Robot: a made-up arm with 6 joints. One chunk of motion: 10 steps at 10 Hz.
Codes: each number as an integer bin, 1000 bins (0 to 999) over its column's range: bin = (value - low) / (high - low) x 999, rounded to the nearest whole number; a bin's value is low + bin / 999 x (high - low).
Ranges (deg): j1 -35..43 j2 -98..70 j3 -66..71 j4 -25..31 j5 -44..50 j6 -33..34
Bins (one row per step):
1: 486 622 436 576 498 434
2: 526 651 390 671 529 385
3: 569 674 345 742 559 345
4: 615 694 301 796 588 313
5: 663 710 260 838 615 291
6: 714 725 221 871 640 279
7: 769 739 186 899 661 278
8: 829 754 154 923 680 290
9: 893 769 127 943 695 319
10: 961 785 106 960 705 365
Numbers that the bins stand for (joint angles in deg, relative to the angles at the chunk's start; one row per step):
1: 2.95 6.60 -6.21 7.29 2.86 -3.89
2: 6.07 11.48 -12.52 12.61 5.78 -7.18
3: 9.43 15.35 -18.69 16.59 8.60 -9.86
4: 13.02 18.71 -24.72 19.62 11.33 -12.01
5: 16.77 21.40 -30.34 21.97 13.87 -13.48
6: 20.75 23.92 -35.69 23.82 16.22 -14.29
7: 25.04 26.28 -40.49 25.39 18.20 -14.36
8: 29.73 28.80 -44.88 26.74 19.98 -13.55
9: 34.72 31.32 -48.58 27.86 21.40 -11.61
10: 40.03 34.01 -51.46 28.81 22.34 -8.52

